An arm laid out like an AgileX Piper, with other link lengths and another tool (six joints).
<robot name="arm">
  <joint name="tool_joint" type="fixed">
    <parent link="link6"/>
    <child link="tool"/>
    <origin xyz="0.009 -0.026 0.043" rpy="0 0.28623 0.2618"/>
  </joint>
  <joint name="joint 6" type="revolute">
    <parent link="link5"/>
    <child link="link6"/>
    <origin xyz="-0.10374 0 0" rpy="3.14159 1.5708 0"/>
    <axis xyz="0 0 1"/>
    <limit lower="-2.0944" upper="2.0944"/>
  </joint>
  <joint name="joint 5" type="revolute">
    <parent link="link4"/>
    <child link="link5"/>
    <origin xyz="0 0 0" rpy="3.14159 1.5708 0"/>
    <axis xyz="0 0 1"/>
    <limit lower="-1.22" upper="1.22"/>
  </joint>
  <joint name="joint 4" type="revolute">
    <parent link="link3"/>
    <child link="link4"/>
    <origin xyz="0.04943 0.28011 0" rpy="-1.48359 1.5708 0"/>
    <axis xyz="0 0 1"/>
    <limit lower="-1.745" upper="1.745"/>
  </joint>
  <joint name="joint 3" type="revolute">
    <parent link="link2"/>
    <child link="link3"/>
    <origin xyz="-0.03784 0.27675 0" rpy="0 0 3.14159"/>
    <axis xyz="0 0 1"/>
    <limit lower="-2.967" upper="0"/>
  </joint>
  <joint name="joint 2" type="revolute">
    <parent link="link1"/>
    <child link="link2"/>
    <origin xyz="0 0 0" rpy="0 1.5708 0"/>
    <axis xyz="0 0 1"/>
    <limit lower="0" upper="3.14"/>
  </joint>
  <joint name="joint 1" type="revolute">
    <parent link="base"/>
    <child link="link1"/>
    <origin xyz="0 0 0.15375" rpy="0 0 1.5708"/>
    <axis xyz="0 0 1"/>
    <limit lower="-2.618" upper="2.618"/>
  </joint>
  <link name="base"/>
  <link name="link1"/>
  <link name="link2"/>
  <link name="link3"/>
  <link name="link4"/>
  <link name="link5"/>
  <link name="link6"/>
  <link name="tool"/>
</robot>
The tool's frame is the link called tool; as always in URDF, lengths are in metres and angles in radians.
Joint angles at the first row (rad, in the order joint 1, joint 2, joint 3, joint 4, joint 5, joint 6):
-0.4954 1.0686 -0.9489 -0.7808 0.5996 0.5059
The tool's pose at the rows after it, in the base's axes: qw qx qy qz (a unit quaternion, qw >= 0); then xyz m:
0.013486 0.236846 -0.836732 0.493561 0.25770 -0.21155 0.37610
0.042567 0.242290 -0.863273 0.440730 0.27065 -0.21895 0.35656
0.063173 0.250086 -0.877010 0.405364 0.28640 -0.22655 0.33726
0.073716 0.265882 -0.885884 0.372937 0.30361 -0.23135 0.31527
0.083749 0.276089 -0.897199 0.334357 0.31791 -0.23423 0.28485
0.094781 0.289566 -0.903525 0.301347 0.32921 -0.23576 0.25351
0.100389 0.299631 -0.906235 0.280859 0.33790 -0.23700 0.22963
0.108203 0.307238 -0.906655 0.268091 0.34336 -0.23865 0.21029
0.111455 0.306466 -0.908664 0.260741 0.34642 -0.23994 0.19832
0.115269 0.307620 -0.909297 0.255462 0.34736 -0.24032 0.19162
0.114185 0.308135 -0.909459 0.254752 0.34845 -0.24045 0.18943
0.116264 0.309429 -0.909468 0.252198 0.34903 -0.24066 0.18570
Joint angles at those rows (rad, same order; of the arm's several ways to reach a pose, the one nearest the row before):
-0.4954 1.1527 -1.0278 -0.6312 0.7263 0.4106
-0.4954 1.2441 -1.0887 -0.5544 0.8154 0.3779
-0.4954 1.3351 -1.1361 -0.5163 0.8542 0.3653
-0.4954 1.4208 -1.1710 -0.4676 0.8639 0.3362
-0.4954 1.5059 -1.1839 -0.4188 0.8620 0.3265
-0.4954 1.5844 -1.1861 -0.3814 0.8489 0.3113
-0.4954 1.6459 -1.1878 -0.3588 0.8268 0.3006
-0.4954 1.6952 -1.1878 -0.3546 0.8081 0.2981
-0.4954 1.7262 -1.1878 -0.3546 0.7934 0.3099
-0.4954 1.7425 -1.1878 -0.3539 0.7905 0.3121
-0.4954 1.7485 -1.1878 -0.3522 0.7840 0.3121
-0.4954 1.7577 -1.1878 -0.3522 0.7817 0.3121

